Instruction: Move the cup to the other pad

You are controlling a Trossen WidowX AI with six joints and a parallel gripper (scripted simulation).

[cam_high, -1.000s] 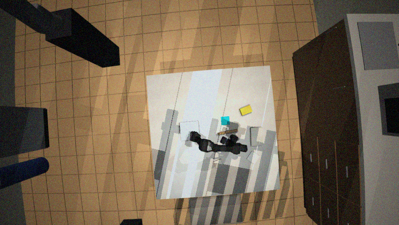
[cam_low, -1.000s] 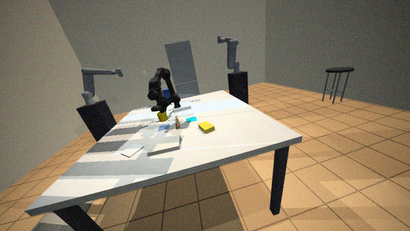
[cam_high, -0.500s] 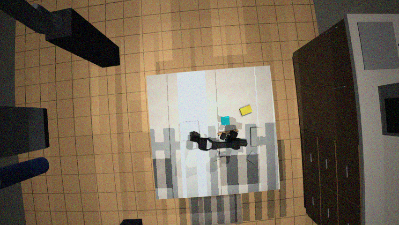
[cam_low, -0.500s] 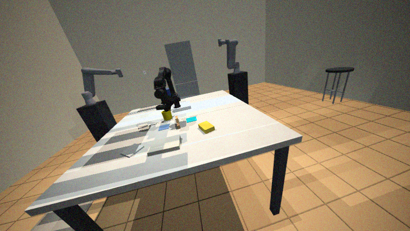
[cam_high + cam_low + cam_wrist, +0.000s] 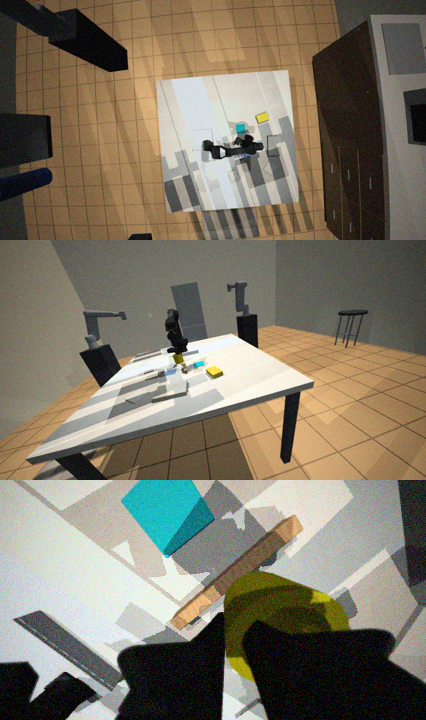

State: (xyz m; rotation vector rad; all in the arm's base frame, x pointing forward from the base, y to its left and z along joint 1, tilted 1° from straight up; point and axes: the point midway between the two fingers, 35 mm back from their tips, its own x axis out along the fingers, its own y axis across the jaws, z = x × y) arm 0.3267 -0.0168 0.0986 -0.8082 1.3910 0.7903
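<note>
The cyan pad lies 120 mm to the left of my gripper tip and 100 mm below it. The rest, counted from my gripper tip: flat pale box 300 mm ahead, 80 mm below, 70 mm to the right; wooden block 90 mm below, 10 mm to the left, 10 mm ahead; yellow cup 20 mm to the right, 20 mm ahead.
</note>
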